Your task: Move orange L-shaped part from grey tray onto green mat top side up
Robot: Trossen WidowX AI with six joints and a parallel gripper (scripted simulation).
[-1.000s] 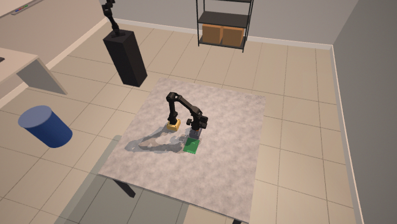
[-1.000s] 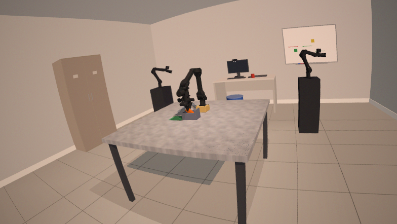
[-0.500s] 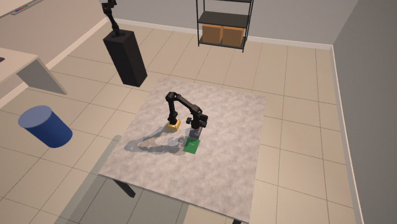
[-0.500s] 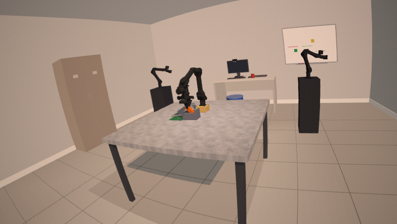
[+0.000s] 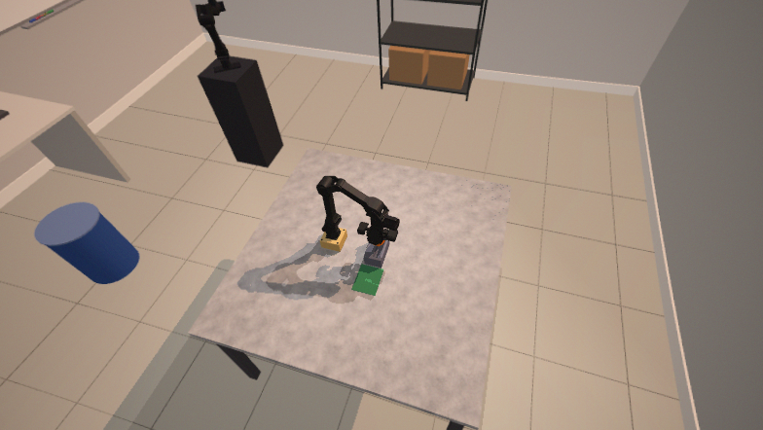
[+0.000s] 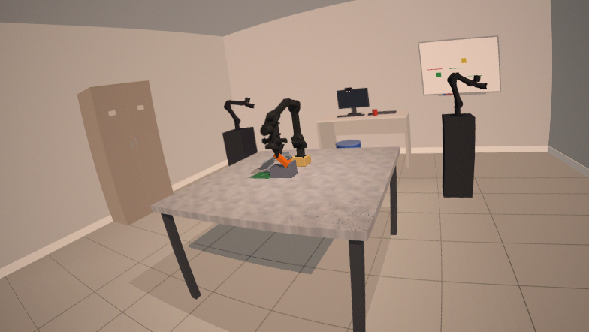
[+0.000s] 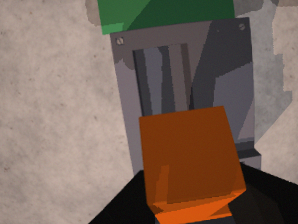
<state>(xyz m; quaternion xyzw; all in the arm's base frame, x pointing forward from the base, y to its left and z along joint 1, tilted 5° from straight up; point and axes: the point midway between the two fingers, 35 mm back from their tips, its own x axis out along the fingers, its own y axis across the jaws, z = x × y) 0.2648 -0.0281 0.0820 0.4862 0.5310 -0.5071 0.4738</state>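
Right now the green mat is 150 mm to the right of my gripper tip, 140 mm below it and 10 mm behind it. From my gripper tip the other things lie so: orange L-shaped part: 30 mm to the left, 30 mm below, 20 mm behind.
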